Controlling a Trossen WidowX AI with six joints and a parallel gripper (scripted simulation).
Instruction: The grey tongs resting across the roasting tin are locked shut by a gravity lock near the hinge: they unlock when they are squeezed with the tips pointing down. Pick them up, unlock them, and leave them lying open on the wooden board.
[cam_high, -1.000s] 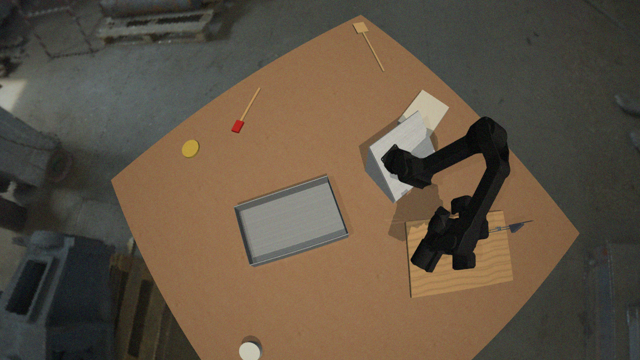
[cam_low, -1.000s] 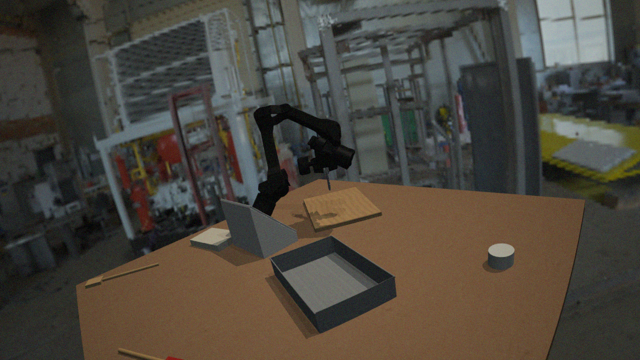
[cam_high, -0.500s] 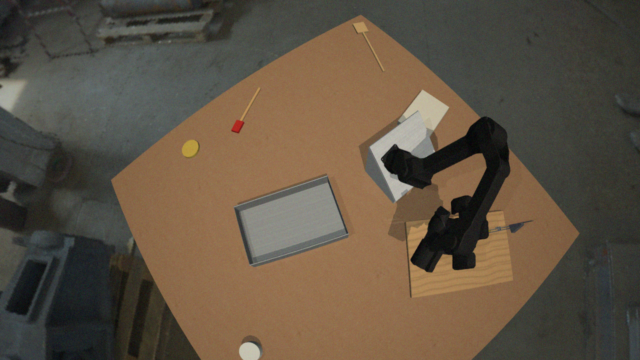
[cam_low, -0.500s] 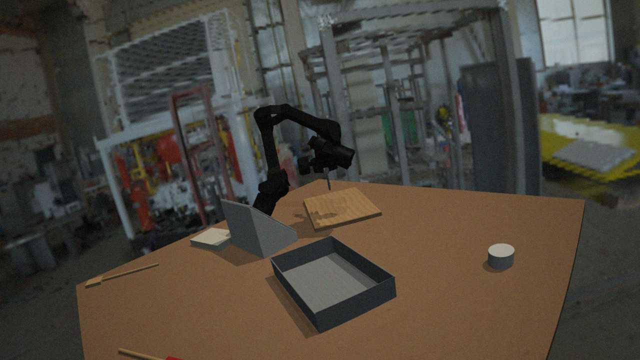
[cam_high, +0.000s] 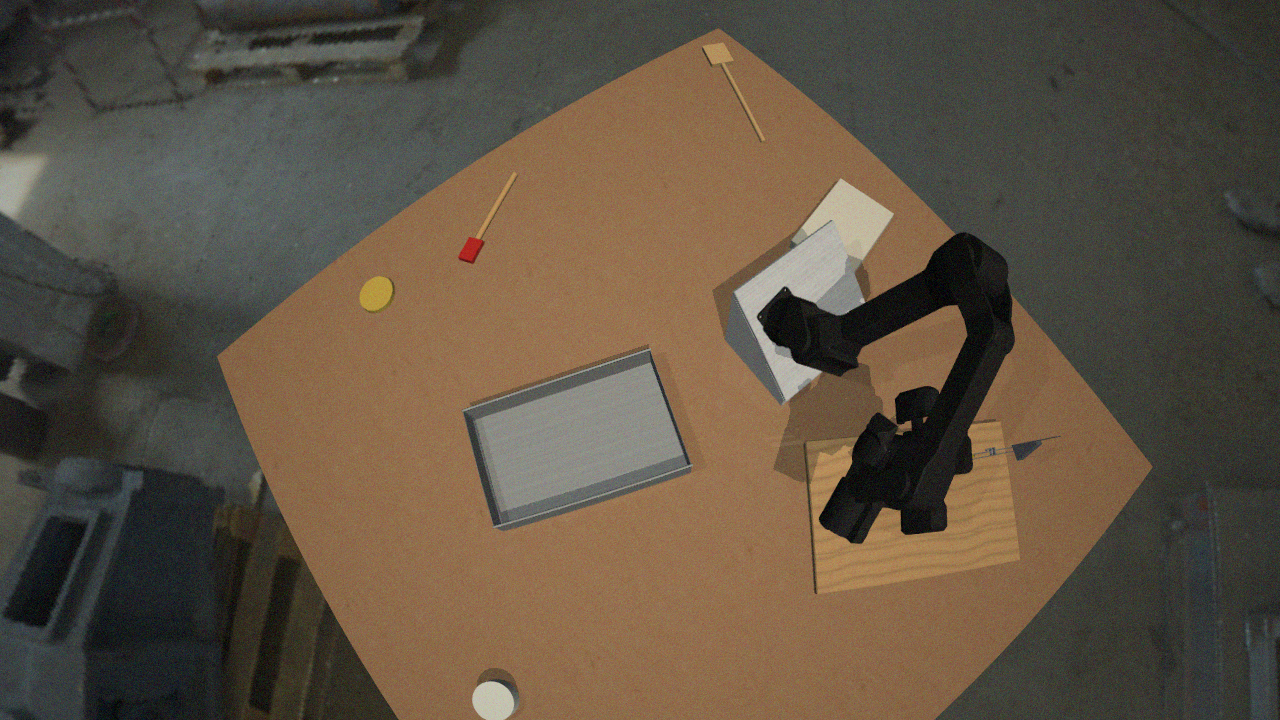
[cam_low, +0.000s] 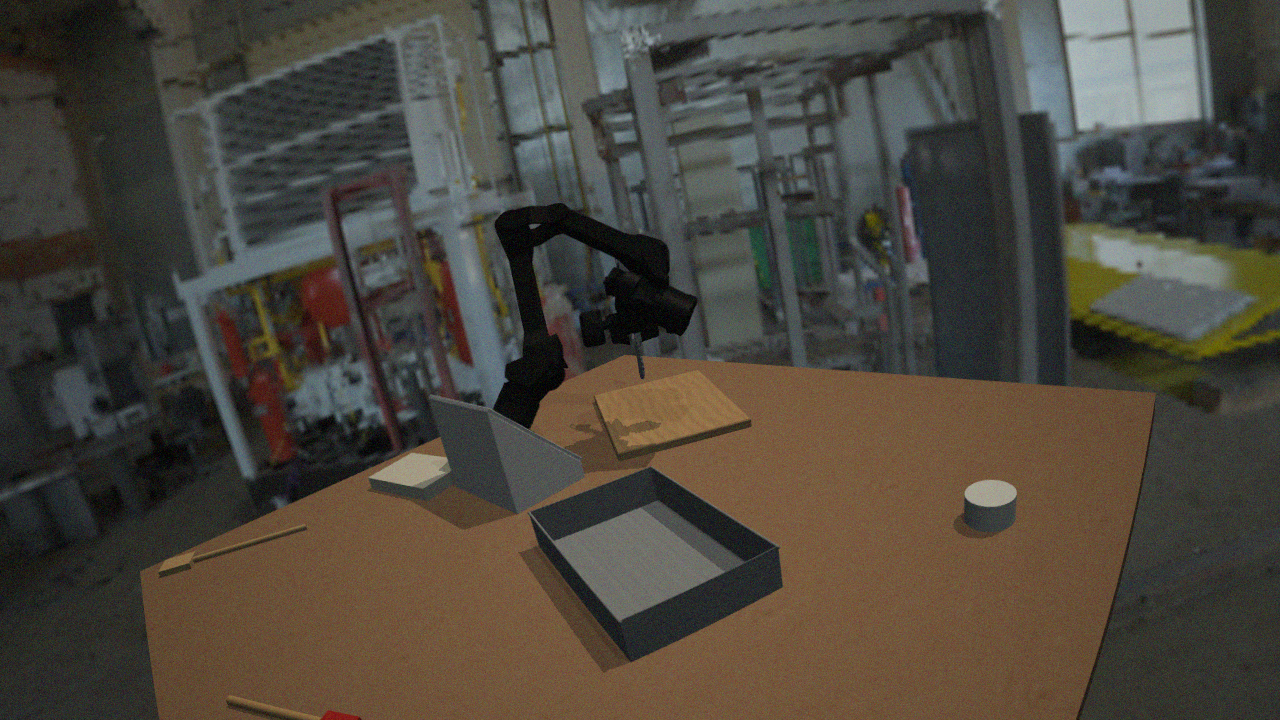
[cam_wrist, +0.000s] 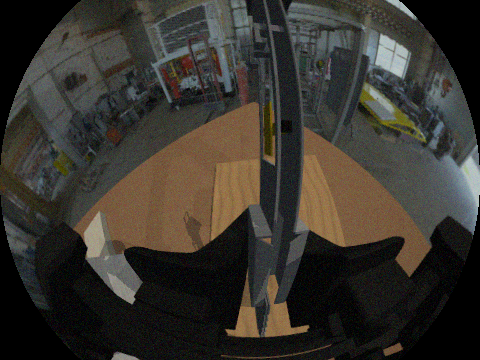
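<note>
The wooden board lies 2 cm ahead of my gripper tip, 2 cm to the left of it and 15 cm below it. From my gripper tip the other things lie so: roasting tin: 32 cm ahead, 43 cm to the right, 13 cm below; cream slab: 27 cm behind, 38 cm to the right, 14 cm below; white cylinder: 69 cm ahead, 22 cm to the right, 14 cm below.
</note>
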